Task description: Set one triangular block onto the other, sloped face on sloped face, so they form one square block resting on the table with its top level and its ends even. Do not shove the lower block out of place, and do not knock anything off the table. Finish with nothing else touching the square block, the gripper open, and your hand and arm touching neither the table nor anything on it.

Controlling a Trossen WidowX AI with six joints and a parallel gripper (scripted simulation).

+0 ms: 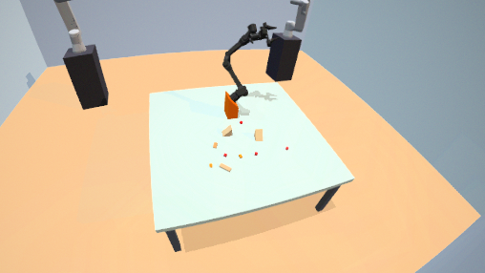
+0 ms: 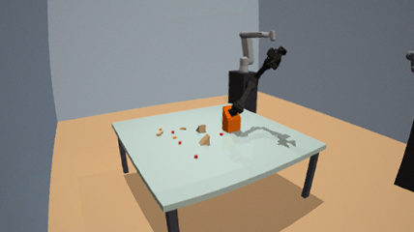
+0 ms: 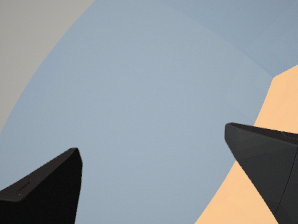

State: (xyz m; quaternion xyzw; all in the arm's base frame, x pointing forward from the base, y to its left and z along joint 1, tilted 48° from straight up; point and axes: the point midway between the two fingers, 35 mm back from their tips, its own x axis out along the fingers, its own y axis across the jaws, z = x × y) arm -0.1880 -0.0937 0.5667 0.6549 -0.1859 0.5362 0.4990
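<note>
My gripper tip is now 42 cm short of the tan triangular block, 30 cm to the left of it and 61 cm above it. Also, from my gripper tip: flat wooden bar: 61 cm ahead, 64 cm to the right, 62 cm below.
</note>
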